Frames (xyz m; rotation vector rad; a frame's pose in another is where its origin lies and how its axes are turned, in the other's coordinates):
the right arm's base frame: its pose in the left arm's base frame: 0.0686 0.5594 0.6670 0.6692 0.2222 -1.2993
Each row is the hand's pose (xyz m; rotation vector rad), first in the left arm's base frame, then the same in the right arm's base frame.
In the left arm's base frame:
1: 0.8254 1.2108 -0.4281 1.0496 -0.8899 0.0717
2: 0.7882 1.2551 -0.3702 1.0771 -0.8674 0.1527
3: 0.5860 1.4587 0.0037 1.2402 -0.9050 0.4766
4: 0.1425 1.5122 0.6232 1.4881 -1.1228 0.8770
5: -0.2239 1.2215 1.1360 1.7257 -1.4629 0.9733
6: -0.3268 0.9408 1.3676 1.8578 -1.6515 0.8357
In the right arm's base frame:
1: 0.2402 0.4203 -1.4007 0.8207 -0.1921 1.4855
2: 0.1642 0.4096 -1.3722 0.8269 -0.1320 1.5499
3: -0.2487 0.3668 -1.1489 1.0026 0.0580 1.7986
4: -0.7321 0.1623 -0.5941 1.4303 0.2131 2.0637
5: -0.8595 -0.0442 0.0562 1.9339 0.1625 2.0178
6: -0.7781 -0.0956 0.4219 2.1692 0.0674 1.8184

